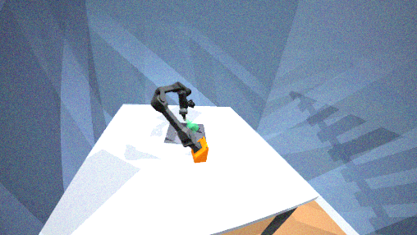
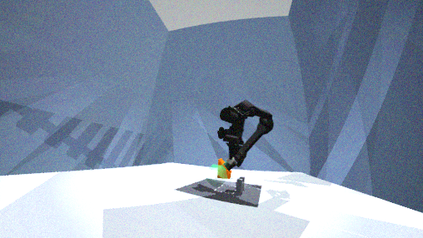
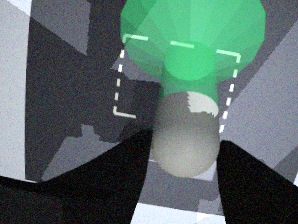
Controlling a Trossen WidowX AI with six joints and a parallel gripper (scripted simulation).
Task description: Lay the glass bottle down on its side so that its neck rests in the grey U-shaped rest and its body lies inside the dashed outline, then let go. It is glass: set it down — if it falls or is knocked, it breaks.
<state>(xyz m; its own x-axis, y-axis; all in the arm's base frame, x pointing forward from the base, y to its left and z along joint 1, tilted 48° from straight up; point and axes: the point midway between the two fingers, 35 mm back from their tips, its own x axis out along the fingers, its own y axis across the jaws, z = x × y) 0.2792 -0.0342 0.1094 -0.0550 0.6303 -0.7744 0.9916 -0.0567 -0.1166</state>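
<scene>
My gripper tip is now 40 mm above the glass bottle and 30 mm to the left of it. Also, from my gripper tip: dark grey mat (140 mm below, 20 mm to the right).
</scene>
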